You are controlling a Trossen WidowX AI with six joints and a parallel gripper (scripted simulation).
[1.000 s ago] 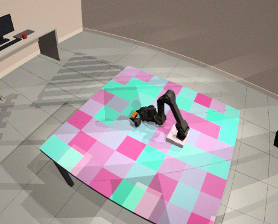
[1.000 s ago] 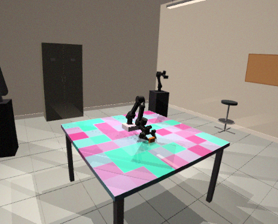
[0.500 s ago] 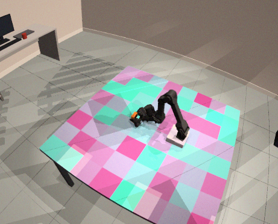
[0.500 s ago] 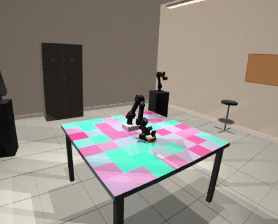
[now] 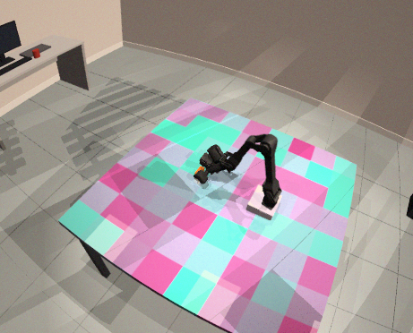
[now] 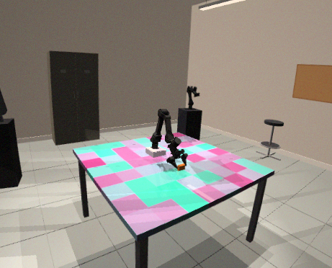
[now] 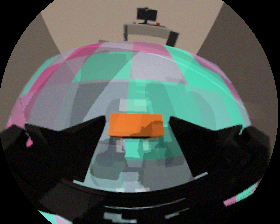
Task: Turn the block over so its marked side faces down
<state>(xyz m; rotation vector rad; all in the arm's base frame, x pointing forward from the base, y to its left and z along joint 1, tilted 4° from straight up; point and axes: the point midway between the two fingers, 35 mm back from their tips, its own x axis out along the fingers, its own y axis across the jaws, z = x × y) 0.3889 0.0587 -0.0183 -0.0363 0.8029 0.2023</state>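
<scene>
The orange block is 2 cm behind my gripper tip and 1 cm below it.
</scene>
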